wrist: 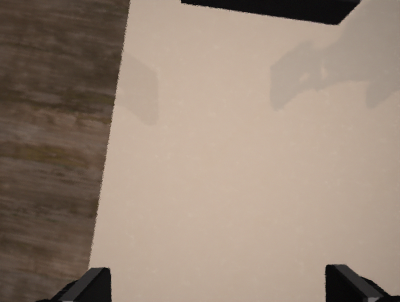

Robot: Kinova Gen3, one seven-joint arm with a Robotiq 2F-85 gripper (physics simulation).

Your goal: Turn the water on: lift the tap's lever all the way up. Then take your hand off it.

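Frame: origin at the arm's base, x ahead, y left, z up, level; metres.
Seen in the pictures: gripper, fingertip midpoint: (217, 290).
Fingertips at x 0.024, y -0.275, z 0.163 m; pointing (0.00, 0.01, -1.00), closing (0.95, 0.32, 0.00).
Observation:
A point is followed by its place in that frame.
My gripper (218, 284) {x 0.024, y -0.274, z 0.163 m} is open, with one dark fingertip at the lower left and the other at the lower right of the wrist view, and nothing between them. The fingers are over the pale beige surface. The tap and its lever do not show in the wrist view, so how the lever stands cannot be seen.
A black, straight-edged object (280, 10) {x 0.027, y -0.072, z -0.047 m} shows in part at the top edge. The beige surface (215, 165) {x 0.013, y -0.231, z -0.064 m} ends at a straight edge on the left, with brown wood-patterned ground (50, 150) beyond it. Grey shadows fall on the surface at the upper left and upper right.

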